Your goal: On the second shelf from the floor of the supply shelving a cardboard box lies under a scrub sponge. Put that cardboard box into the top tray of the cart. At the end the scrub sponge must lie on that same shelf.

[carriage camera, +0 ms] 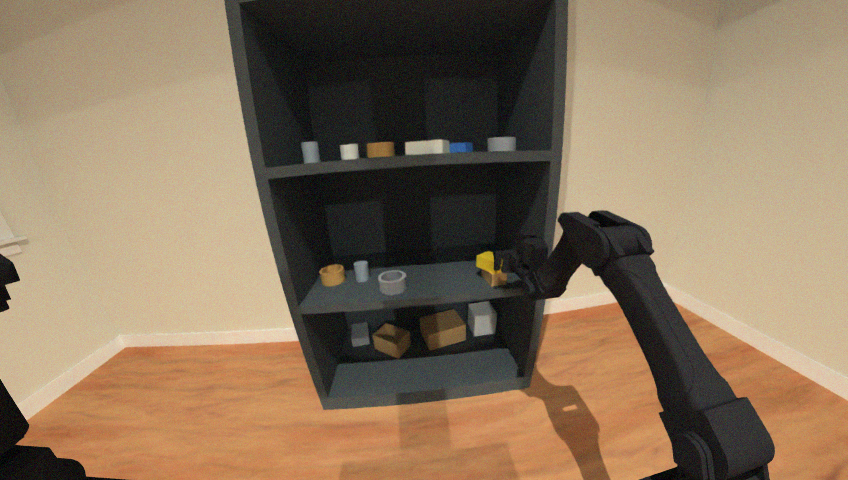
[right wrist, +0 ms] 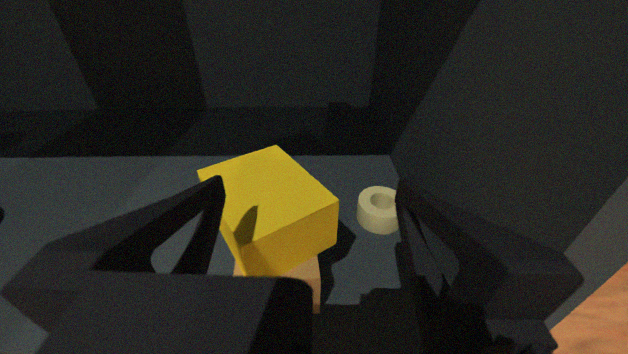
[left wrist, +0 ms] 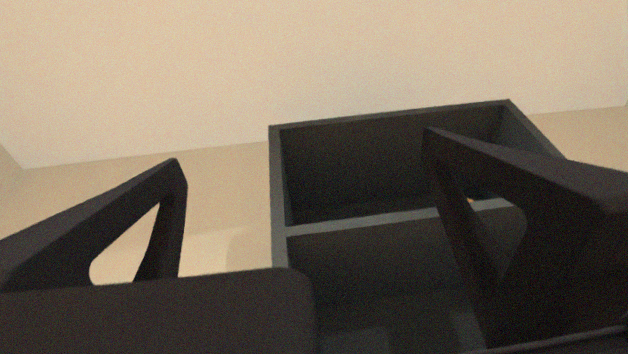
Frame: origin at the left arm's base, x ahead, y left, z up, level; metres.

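Seen in the pictures: left gripper, fingertip midpoint: (left wrist: 302,156); right gripper, fingertip midpoint: (carriage camera: 506,251) (right wrist: 310,186).
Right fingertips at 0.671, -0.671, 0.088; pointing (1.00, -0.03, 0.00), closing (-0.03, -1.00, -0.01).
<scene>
Offsets run from my right fingertips to a thing's top centre, as dx, dy, dz. Level surfaces: height alone.
The yellow scrub sponge {+0.045, +0.035, -0.033} (carriage camera: 487,261) (right wrist: 270,195) sits askew on the brown cardboard box {+0.039, +0.028, -0.078} (carriage camera: 493,278) (right wrist: 306,272), at the right part of the second shelf {dz -0.128} (carriage camera: 434,286) (right wrist: 125,200). The sponge covers most of the box in the right wrist view. My right gripper (carriage camera: 505,272) (right wrist: 310,186) is open at the sponge. One finger overlaps the sponge's left side in the right wrist view, and the other stands past its right side; I cannot tell whether they touch it. My left gripper (left wrist: 302,156) is open and empty, away from the shelving. The cart does not show.
The dark shelving (carriage camera: 279,249) (left wrist: 277,200) has side walls. A cream ring {+0.104, -0.074, -0.103} (right wrist: 367,220) stands right of the sponge. An orange bowl {+0.148, +0.647, -0.078} (carriage camera: 332,275), a pale cup {+0.141, +0.526, -0.058} (carriage camera: 361,271) and a grey bowl {+0.051, +0.402, -0.080} (carriage camera: 392,285) share the shelf. Boxes {+0.292, +0.193, -0.485} (carriage camera: 443,330) show below; several items stand above.
</scene>
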